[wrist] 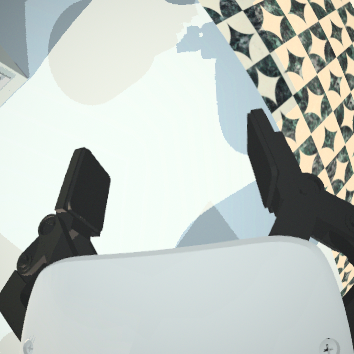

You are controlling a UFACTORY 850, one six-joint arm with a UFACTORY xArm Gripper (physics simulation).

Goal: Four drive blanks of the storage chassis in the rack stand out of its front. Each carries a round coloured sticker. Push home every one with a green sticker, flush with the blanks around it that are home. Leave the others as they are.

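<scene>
My gripper (168,146) is open, with its two black fingers wide apart and no object between them. Behind the space between the fingers is a pale patterned surface. The storage chassis, its drive blanks and their coloured stickers do not show recognisably in the wrist view, so the sticker colours and how far the blanks stand out cannot be told.
A pale box-like corner (11,77) shows at the left edge; what it belongs to cannot be told. The surface (150,110) has white, blue and beige shapes. A floor of dark green and cream tiles (315,102) lies beyond its edge on the right.
</scene>
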